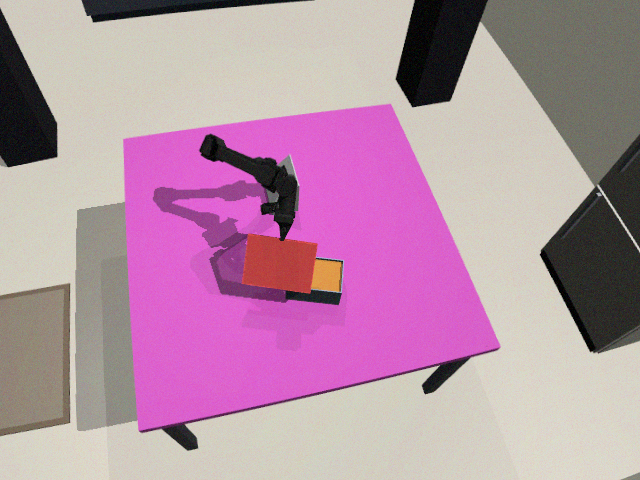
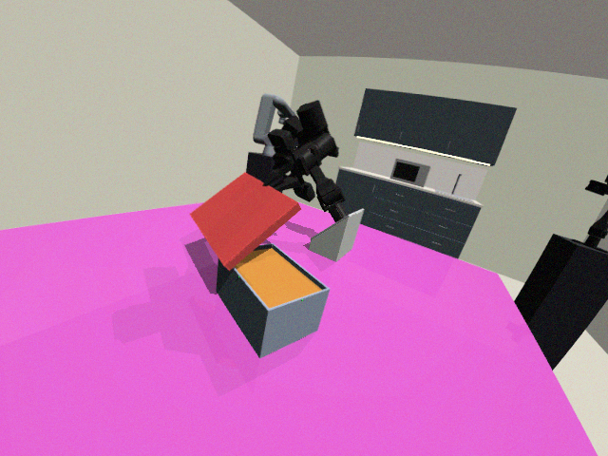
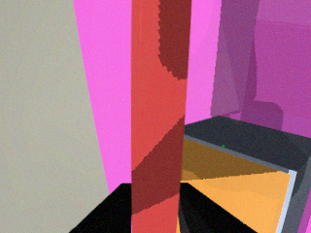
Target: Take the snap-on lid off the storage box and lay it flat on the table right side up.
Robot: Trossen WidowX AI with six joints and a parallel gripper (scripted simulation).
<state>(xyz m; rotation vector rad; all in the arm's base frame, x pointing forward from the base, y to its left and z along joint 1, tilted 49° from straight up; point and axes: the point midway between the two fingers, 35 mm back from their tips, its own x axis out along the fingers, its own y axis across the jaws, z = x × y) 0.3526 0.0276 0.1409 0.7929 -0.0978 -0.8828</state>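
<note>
My gripper tip is now 60 mm short of the red lid, 30 mm to the left of it and 50 mm above it. Round my gripper tip: grey-blue storage box: 90 mm ahead, 100 mm to the left, 180 mm below.
</note>
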